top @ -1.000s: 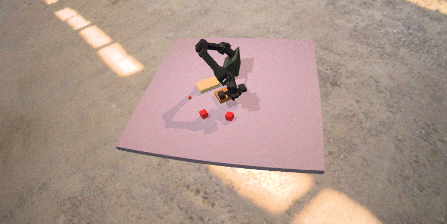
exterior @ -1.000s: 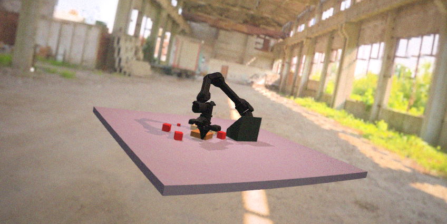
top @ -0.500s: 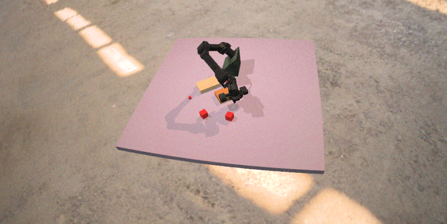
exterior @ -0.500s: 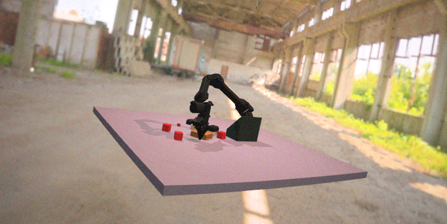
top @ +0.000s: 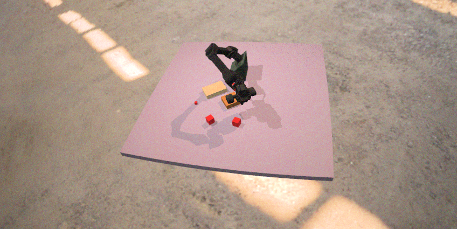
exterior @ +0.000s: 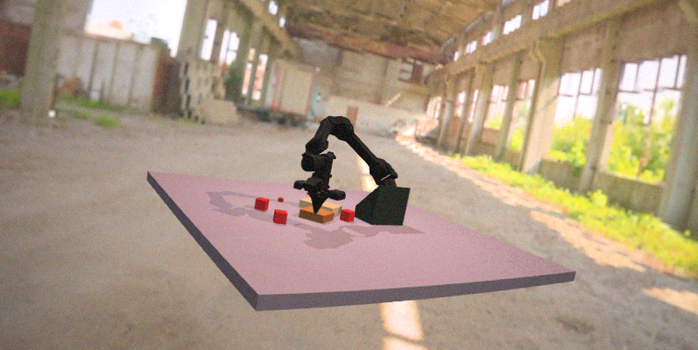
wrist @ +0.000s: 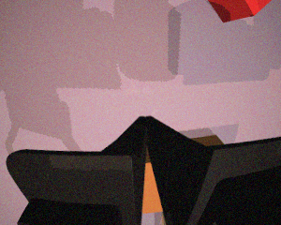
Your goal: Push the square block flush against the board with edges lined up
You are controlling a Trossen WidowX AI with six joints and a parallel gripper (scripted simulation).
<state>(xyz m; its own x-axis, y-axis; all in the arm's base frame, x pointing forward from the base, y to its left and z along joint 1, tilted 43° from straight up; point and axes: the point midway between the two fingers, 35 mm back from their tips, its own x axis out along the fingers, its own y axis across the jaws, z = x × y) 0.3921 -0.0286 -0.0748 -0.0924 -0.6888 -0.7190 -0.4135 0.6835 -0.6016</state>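
Right now the square block is 80 mm to the right of my gripper tip, 70 mm behind it and 30 mm below it. Also, from my gripper tip: red piece (330 mm to the right, 60 mm behind, 40 mm below); then board (210 mm to the right, 190 mm behind, 30 mm below).
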